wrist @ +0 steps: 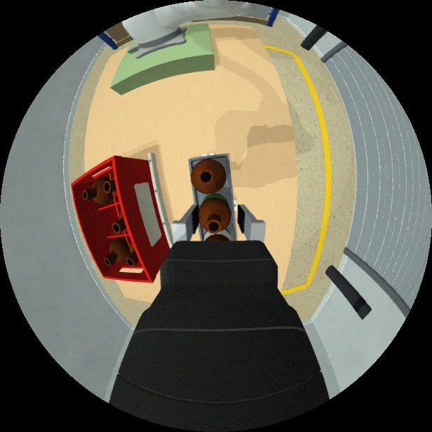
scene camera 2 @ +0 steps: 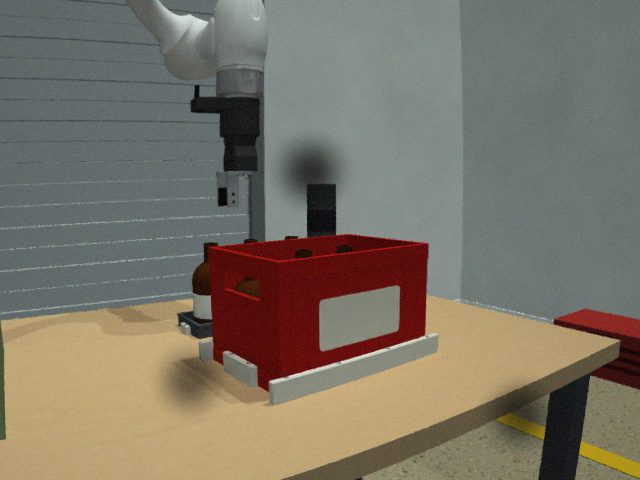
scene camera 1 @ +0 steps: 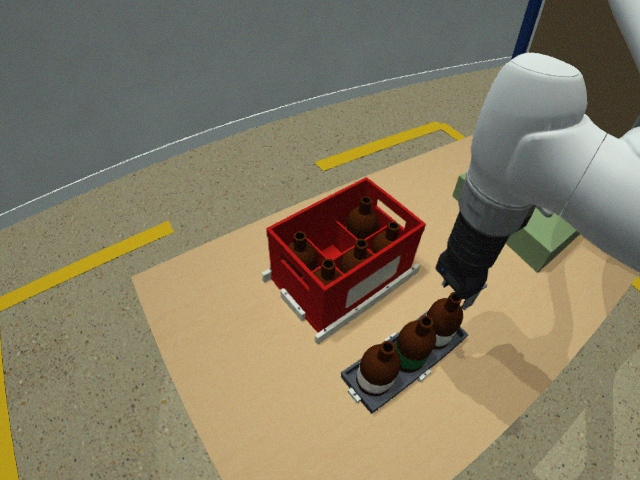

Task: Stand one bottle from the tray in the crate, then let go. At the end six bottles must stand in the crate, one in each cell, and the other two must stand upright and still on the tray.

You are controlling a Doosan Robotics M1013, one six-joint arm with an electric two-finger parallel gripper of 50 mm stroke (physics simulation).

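Places are measured from the arm's base along level axes (x right, y ahead, z up), in metres.
Pixels of known places: gripper, fingertip midpoint: (scene camera 2: 228, 206) (scene camera 1: 456, 294).
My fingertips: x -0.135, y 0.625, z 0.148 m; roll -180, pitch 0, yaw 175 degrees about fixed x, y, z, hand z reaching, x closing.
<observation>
Behind a point stands the place of what it marks.
The red crate (scene camera 1: 315, 304) @(x 0.049, y 0.784, z 0.022 m) (scene camera 2: 299, 310) @(x 0.225, y 0.553, z 0.035 m) (wrist: 129, 200) holds several upright brown bottles. The middle cell of its far row in scene view 1 is empty. The dark tray (scene camera 1: 382, 403) @(x -0.174, y 0.780, z -0.051 m) (scene camera 2: 199, 328) @(x -0.070, y 0.533, z -0.057 m) (wrist: 226, 195) holds three upright bottles in a row: a white-labelled end bottle (scene camera 1: 445, 316) @(x -0.128, y 0.602, z 0.044 m) (scene camera 2: 201, 279) @(x -0.099, y 0.553, z 0.023 m) (wrist: 208, 176), a green-labelled middle bottle (scene camera 1: 416, 341) @(x -0.133, y 0.686, z 0.044 m) (wrist: 215, 212), and another white-labelled end bottle (scene camera 1: 379, 367) @(x -0.133, y 0.774, z 0.044 m), mostly hidden in the wrist view. My gripper (scene camera 1: 462, 295) @(x -0.135, y 0.625, z 0.148 m) (scene camera 2: 227, 205) @(x -0.135, y 0.625, z 0.148 m) (wrist: 217, 213) is open and empty, above the tray. In the wrist view the green-labelled bottle shows between its fingers, below them.
White strips (scene camera 1: 369, 302) (scene camera 2: 356, 366) (wrist: 156, 190) run along the crate's base. Small white clips (scene camera 1: 424, 375) @(x -0.179, y 0.668, z -0.061 m) sit at the tray's edges. A green block (scene camera 1: 540, 237) @(x -0.118, y 0.184, z 0.010 m) (wrist: 165, 60) lies near the arm's base. The crate stands beside the tray, its walls higher than the tray's rim.
</observation>
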